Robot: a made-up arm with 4 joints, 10 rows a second.
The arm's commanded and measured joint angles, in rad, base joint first. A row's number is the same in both.
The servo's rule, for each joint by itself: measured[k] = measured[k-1] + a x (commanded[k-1-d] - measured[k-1]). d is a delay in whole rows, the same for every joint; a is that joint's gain. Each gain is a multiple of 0.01, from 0.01 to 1. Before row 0 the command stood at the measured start. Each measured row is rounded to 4 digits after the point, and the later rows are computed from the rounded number. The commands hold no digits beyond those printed.
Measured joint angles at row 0:
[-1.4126, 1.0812, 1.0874, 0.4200]
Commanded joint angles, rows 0 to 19:
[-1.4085, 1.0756, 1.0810, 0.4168]
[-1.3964, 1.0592, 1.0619, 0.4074]
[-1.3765, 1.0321, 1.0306, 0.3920]
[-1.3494, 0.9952, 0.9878, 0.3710]
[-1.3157, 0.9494, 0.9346, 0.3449]
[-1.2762, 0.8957, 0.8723, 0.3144]
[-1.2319, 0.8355, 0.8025, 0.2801]
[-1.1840, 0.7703, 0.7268, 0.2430]
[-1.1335, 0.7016, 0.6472, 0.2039]
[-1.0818, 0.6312, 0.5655, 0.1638]
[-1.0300, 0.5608, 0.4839, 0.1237]
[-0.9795, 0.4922, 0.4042, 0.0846]
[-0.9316, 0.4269, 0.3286, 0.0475]
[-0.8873, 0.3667, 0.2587, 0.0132]
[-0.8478, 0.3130, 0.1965, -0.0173]
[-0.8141, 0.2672, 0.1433, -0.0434]
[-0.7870, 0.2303, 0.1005, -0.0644]
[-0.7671, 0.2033, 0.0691, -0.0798]
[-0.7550, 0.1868, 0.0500, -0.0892]
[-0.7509, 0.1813, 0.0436, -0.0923]
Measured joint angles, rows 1 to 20:
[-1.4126, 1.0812, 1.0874, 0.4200]
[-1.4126, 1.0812, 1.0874, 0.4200]
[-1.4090, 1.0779, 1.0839, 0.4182]
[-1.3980, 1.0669, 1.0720, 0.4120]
[-1.3793, 1.0464, 1.0496, 0.4006]
[-1.3533, 1.0162, 1.0162, 0.3837]
[-1.3206, 0.9768, 0.9721, 0.3616]
[-1.2820, 0.9290, 0.9182, 0.3347]
[-1.2384, 0.8738, 0.8557, 0.3036]
[-1.1911, 0.8127, 0.7861, 0.2691]
[-1.1410, 0.7472, 0.7111, 0.2319]
[-1.0895, 0.6788, 0.6325, 0.1931]
[-1.0377, 0.6092, 0.5523, 0.1535]
[-0.9871, 0.5402, 0.4723, 0.1142]
[-0.9388, 0.4734, 0.3947, 0.0762]
[-0.8940, 0.4104, 0.3213, 0.0403]
[-0.8538, 0.3529, 0.2539, 0.0075]
[-0.8193, 0.3023, 0.1942, -0.0215]
[-0.7912, 0.2598, 0.1436, -0.0460]
[-0.7702, 0.2265, 0.1034, -0.0653]
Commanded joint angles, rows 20 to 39:
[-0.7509, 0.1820, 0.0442, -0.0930]
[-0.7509, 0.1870, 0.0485, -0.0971]
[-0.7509, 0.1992, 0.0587, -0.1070]
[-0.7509, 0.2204, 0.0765, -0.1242]
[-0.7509, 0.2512, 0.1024, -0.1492]
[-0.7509, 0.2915, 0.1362, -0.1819]
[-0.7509, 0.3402, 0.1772, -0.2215]
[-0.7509, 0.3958, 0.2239, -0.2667]
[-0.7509, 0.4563, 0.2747, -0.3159]
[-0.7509, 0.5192, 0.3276, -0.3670]
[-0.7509, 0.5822, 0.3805, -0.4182]
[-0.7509, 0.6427, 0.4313, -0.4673]
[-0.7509, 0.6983, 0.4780, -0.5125]
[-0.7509, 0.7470, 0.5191, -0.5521]
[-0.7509, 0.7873, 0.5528, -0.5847]
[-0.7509, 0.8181, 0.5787, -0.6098]
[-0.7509, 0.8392, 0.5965, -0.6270]
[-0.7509, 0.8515, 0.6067, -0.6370]
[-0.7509, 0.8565, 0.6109, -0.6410]
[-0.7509, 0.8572, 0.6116, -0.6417]
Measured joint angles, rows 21 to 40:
[-0.7570, 0.2031, 0.0746, -0.0789]
[-0.7517, 0.1902, 0.0579, -0.0865]
[-0.7510, 0.1854, 0.0505, -0.0902]
[-0.7509, 0.1863, 0.0494, -0.0941]
[-0.7509, 0.1939, 0.0544, -0.1015]
[-0.7509, 0.2095, 0.0663, -0.1144]
[-0.7509, 0.2341, 0.0858, -0.1342]
[-0.7509, 0.2680, 0.1130, -0.1614]
[-0.7509, 0.3106, 0.1477, -0.1957]
[-0.7509, 0.3609, 0.1888, -0.2362]
[-0.7509, 0.4172, 0.2352, -0.2816]
[-0.7509, 0.4774, 0.2851, -0.3303]
[-0.7509, 0.5392, 0.3366, -0.3804]
[-0.7509, 0.6003, 0.3877, -0.4299]
[-0.7509, 0.6581, 0.4365, -0.4770]
[-0.7509, 0.7106, 0.4811, -0.5198]
[-0.7509, 0.7559, 0.5198, -0.5568]
[-0.7509, 0.7926, 0.5516, -0.5870]
[-0.7509, 0.8201, 0.5758, -0.6098]
[-0.7509, 0.8386, 0.5925, -0.6253]

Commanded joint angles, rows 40 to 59:
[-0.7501, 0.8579, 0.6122, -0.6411]
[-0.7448, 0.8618, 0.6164, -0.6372]
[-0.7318, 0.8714, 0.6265, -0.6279]
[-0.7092, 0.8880, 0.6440, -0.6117]
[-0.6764, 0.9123, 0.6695, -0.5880]
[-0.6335, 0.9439, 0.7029, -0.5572]
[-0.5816, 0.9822, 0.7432, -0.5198]
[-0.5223, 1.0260, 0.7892, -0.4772]
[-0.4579, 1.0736, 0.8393, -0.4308]
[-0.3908, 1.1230, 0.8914, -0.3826]
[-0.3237, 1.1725, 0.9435, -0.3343]
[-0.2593, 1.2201, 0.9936, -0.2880]
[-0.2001, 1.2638, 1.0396, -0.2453]
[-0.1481, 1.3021, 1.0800, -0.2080]
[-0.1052, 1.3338, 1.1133, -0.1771]
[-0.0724, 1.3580, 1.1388, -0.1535]
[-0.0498, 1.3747, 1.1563, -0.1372]
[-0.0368, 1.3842, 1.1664, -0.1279]
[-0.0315, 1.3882, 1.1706, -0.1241]
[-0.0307, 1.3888, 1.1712, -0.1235]
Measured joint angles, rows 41 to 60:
[-0.7509, 0.8492, 0.6024, -0.6342]
[-0.7509, 0.8539, 0.6074, -0.6385]
[-0.7502, 0.8563, 0.6100, -0.6400]
[-0.7455, 0.8595, 0.6135, -0.6384]
[-0.7336, 0.8665, 0.6205, -0.6324]
[-0.7124, 0.8792, 0.6332, -0.6206]
[-0.6811, 0.8987, 0.6528, -0.6020]
[-0.6397, 0.9254, 0.6799, -0.5765]
[-0.5892, 0.9589, 0.7141, -0.5442]
[-0.5310, 0.9985, 0.7547, -0.5060]
[-0.4674, 1.0428, 0.8004, -0.4631]
[-0.4008, 1.0901, 0.8495, -0.4172]
[-0.3337, 1.1387, 0.9003, -0.3699]
[-0.2690, 1.1867, 0.9507, -0.3232]
[-0.2091, 1.2322, 0.9987, -0.2788]
[-0.1560, 1.2734, 1.0426, -0.2384]
[-0.1118, 1.3090, 1.0808, -0.2035]
[-0.0775, 1.3379, 1.1121, -0.1750]
[-0.0534, 1.3596, 1.1360, -0.1535]
[-0.0390, 1.3741, 1.1524, -0.1389]

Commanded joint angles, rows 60 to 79:
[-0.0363, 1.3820, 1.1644, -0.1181]
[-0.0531, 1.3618, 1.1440, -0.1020]
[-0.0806, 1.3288, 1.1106, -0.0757]
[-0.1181, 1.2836, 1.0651, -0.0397]
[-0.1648, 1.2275, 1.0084, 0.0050]
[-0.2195, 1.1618, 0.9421, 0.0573]
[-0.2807, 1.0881, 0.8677, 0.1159]
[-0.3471, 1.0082, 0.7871, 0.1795]
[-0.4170, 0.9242, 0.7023, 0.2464]
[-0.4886, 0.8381, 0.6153, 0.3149]
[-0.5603, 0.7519, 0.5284, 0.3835]
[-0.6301, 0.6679, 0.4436, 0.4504]
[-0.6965, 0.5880, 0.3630, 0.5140]
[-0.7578, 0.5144, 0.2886, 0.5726]
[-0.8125, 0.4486, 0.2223, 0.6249]
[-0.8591, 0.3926, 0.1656, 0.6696]
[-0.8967, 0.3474, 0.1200, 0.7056]
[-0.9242, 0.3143, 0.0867, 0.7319]
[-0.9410, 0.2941, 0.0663, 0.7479]
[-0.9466, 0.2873, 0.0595, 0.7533]
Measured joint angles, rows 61 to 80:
[-0.0325, 1.3824, 1.1622, -0.1305]
[-0.0309, 1.3862, 1.1671, -0.1265]
[-0.0356, 1.3837, 1.1656, -0.1217]
[-0.0508, 1.3708, 1.1539, -0.1105]
[-0.0767, 1.3460, 1.1305, -0.0907]
[-0.1127, 1.3092, 1.0952, -0.0616]
[-0.1580, 1.2610, 1.0483, -0.0236]
[-0.2115, 1.2025, 0.9910, 0.0225]
[-0.2717, 1.1350, 0.9244, 0.0757]
[-0.3373, 1.0602, 0.8503, 0.1349]
[-0.4066, 0.9800, 0.7704, 0.1985]
[-0.4779, 0.8963, 0.6866, 0.2648]
[-0.5496, 0.8111, 0.6012, 0.3325]
[-0.6196, 0.7266, 0.5161, 0.3997]
[-0.6865, 0.6448, 0.4334, 0.4649]
[-0.7485, 0.5679, 0.3552, 0.5263]
[-0.8042, 0.4975, 0.2834, 0.5825]
[-0.8520, 0.4356, 0.2198, 0.6321]
[-0.8909, 0.3836, 0.1659, 0.6740]
[-0.9199, 0.3427, 0.1231, 0.7070]

